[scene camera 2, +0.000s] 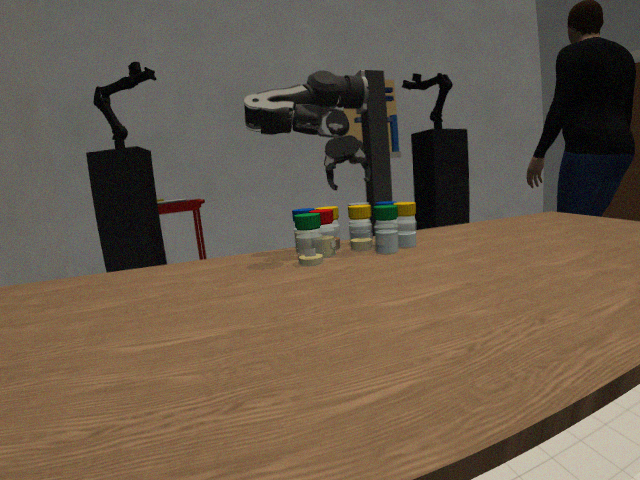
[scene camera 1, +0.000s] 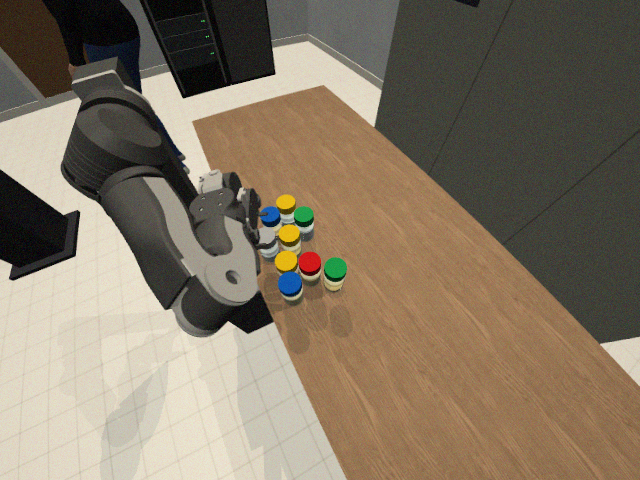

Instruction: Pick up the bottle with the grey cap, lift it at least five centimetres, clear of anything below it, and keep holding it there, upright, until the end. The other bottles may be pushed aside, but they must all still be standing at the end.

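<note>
The grey-capped bottle stands upright near the table's edge on the robot's side. In scene camera 2 it is almost wholly hidden behind a yellow-capped bottle. My gripper is partly open and empty, its fingers pointing down. In scene camera 2 its fingertips hang above the caps, with a gap below them. In scene camera 1 one finger overlaps the grey cap and the other reaches over the blue-capped bottle beside it.
Around it stand yellow-capped bottles, green-capped bottles, a red-capped bottle and another blue-capped bottle, all upright on the wooden table.
</note>
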